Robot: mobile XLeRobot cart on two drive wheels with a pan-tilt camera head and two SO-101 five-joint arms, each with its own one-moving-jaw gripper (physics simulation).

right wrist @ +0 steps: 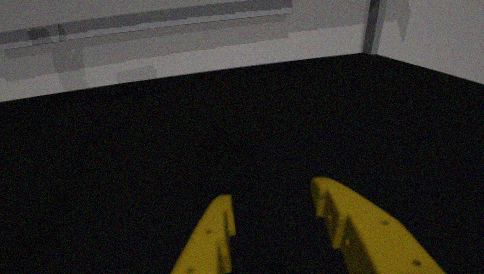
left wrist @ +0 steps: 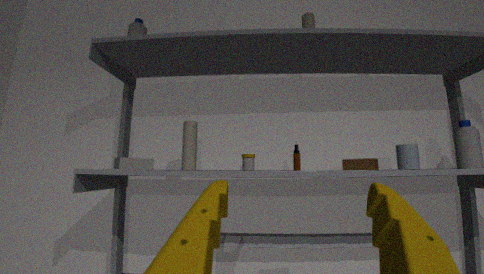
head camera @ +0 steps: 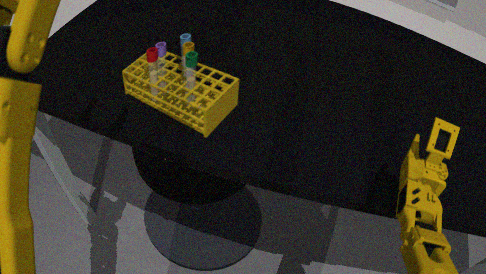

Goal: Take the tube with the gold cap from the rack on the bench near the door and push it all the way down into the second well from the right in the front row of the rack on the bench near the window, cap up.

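Places are measured from the left arm's base along level axes (x down, y right, z back), in centimetres.
Where they show: left end effector, tool point: (left wrist: 227, 194); right end effector, tool point: (right wrist: 232, 208) (head camera: 418, 137).
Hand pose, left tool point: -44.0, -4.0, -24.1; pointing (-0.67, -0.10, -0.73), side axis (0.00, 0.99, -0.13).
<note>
Each offset is from my left tool point to the top centre of the thing, as dx, dy, dz. "pt": to the spot under its first point. Level surfaces: height alone.
A yellow rack @[pt +43.2, +3.7, -18.9] (head camera: 222, 111) stands on the black bench in the head view, left of the middle. The tube with the gold cap @[pt +33.3, -3.3, -20.8] (head camera: 188, 47) stands upright in it, between the tube with the blue cap @[pt +33.3, -5.2, -23.2] (head camera: 185, 38) behind and the tube with the green cap @[pt +33.5, -1.4, -18.3] (head camera: 191, 58) in front. My left gripper (left wrist: 298, 192) is open and empty; it faces a wall shelf, away from the rack. My right gripper (right wrist: 273, 192) is open and empty over the black bench top; its arm shows at the right of the head view, well right of the rack. A second rack does not show.
Tubes with a red cap @[pt +33.6, -8.3, -17.6] (head camera: 152, 54) and a purple cap @[pt +33.8, -7.8, -19.5] (head camera: 160, 49) stand at the rack's left end. The left arm (head camera: 20, 150) fills the head view's left edge. The bench @[dx +45.2] (head camera: 310, 125) has its front edge below the rack. Shelves (left wrist: 290, 52) hold bottles and jars.
</note>
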